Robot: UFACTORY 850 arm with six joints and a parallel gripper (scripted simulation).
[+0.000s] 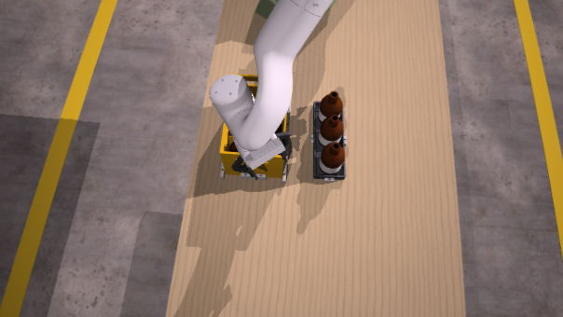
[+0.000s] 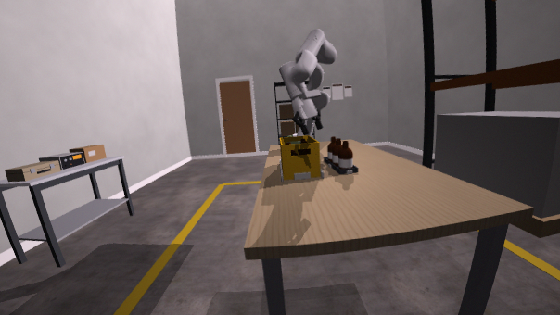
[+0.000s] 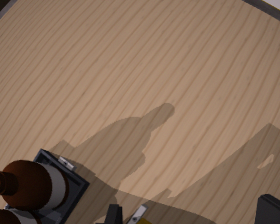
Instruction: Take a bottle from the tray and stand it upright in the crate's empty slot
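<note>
Now: hand 240 mm past the dark tray, 230 mm above it and 130 mm to the right of it. Also, from my hand: yellow crate: 170 mm behind, 160 mm below, 100 mm to the right.
</note>
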